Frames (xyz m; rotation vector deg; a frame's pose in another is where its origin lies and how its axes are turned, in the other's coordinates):
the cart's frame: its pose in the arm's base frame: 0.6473 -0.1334 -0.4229 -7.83 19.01 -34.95
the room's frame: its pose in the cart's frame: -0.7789 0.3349 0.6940 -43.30 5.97 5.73
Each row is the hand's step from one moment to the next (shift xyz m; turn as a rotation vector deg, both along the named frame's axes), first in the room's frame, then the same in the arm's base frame.
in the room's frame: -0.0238 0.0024 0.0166 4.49 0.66 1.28
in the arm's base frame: -0.0066 0.0234 0.0161 4.23 -1.29 -1.63
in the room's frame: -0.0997 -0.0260 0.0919 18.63 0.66 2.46
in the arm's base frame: -0.0147 0.0870 0.1062 15.55 -8.24 -6.63
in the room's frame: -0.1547 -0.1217 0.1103 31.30 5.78 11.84
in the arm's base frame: -0.0489 0.0650 0.2104 31.52 -6.63 -10.78
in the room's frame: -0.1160 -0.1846 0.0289 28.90 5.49 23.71
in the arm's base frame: -0.0778 -0.0406 0.2017 37.60 0.96 -3.55
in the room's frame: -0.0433 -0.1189 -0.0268 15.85 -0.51 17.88
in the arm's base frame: -0.0569 -0.0678 0.0943 23.66 0.92 3.23
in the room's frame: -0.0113 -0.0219 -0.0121 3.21 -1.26 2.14
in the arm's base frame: -0.0177 -0.0146 0.0150 3.74 -1.37 0.78
